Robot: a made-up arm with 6 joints.
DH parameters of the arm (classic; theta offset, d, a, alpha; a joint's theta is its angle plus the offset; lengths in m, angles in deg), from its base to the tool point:
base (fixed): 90 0.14 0 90
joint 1: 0 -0.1 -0.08 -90
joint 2: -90 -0.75 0.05 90
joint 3: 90 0.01 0.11 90
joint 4: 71.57 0 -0.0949 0
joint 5: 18.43 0.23 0.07 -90
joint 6: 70.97 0 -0.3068 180
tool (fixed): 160.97 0.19 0 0
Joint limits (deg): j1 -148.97..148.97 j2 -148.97..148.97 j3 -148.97..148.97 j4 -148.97..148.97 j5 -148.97..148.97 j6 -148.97..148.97
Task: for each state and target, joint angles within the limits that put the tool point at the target. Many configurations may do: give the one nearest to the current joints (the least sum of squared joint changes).
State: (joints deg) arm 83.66 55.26 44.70 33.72 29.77 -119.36
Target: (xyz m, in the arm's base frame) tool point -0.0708 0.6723 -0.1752
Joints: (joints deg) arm 86.59 65.13 60.28 43.64 40.41 -138.74
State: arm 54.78 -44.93 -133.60 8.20 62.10 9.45
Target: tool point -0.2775 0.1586 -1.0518
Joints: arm 0.69 -72.37 -140.38 10.11 68.39 4.83
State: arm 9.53 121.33 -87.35 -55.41 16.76 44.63
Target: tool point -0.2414 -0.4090 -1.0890
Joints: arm -26.37 121.76 -94.65 -55.78 17.20 42.62
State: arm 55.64 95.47 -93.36 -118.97 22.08 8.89
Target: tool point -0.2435 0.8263 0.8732
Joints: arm 106.46 95.41 -47.46 -112.52 32.48 31.78
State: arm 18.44 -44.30 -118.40 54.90 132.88 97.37
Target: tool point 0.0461 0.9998 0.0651
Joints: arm 64.70 -39.66 -127.28 46.88 129.03 99.65
